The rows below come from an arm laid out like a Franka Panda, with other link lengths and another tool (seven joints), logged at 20 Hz.
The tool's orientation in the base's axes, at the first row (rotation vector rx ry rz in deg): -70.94, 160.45, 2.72
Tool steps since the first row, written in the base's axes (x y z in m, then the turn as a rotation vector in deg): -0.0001, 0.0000, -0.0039, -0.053, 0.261, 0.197; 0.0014, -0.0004, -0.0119, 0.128, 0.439, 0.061; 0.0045, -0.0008, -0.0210, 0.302, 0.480, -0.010; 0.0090, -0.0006, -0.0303, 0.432, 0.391, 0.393; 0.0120, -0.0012, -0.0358, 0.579, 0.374, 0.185
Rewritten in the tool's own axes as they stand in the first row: 0.0004, 0.0001, 0.0039, -0.174, 0.214, -0.184; 0.0004, -0.0013, 0.0119, -0.415, 0.201, -0.027; -0.0006, -0.0038, 0.0211, -0.555, 0.100, 0.057; -0.0030, -0.0069, 0.0307, -0.611, -0.058, -0.342; -0.0041, -0.0095, 0.0363, -0.680, -0.177, -0.127
